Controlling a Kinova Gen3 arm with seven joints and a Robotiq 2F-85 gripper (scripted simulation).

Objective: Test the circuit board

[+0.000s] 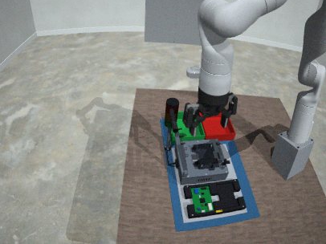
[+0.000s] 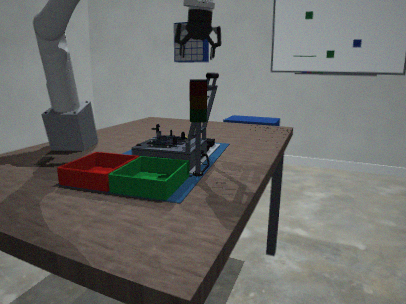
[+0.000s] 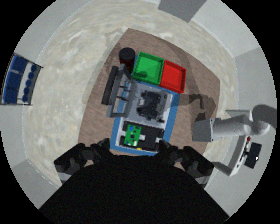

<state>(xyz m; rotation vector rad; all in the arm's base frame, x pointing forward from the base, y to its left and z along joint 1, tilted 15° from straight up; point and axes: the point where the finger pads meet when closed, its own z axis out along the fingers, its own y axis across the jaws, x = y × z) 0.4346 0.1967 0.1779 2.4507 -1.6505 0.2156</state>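
My hand is 310 mm above the green circuit board, 70 mm to the right of it and 40 mm past it. From my hand the other things lie so: clear lid: 140 mm below, 90 mm to the right, 70 mm ahead; then red bin: 320 mm to the right, 310 mm below, 120 mm behind; then green bin: 310 mm below, 300 mm to the right, 30 mm ahead.
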